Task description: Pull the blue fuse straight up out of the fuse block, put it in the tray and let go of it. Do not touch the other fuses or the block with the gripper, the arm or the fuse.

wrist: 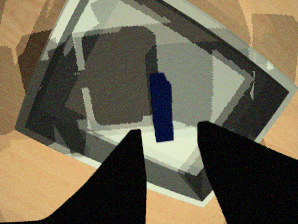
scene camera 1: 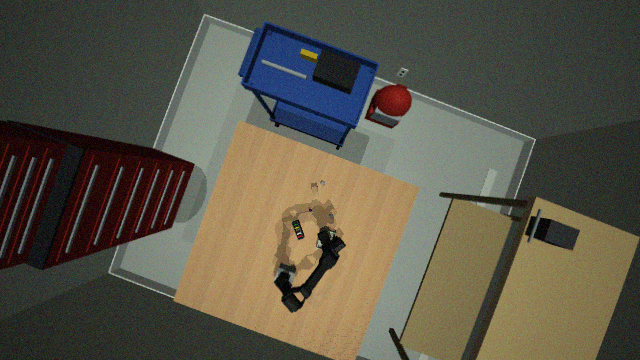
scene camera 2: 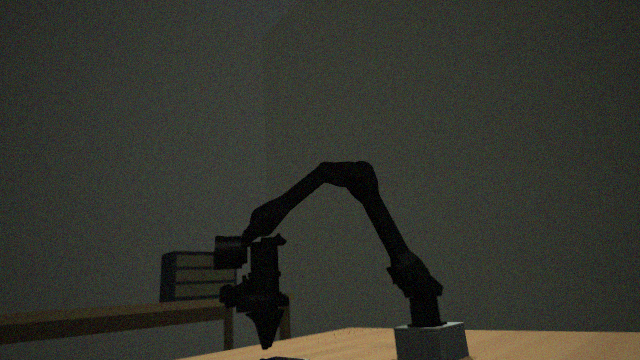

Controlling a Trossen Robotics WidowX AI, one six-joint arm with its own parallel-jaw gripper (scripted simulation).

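Note:
There's a blue fuse in the pictures, and you'd see my gripper in them too.

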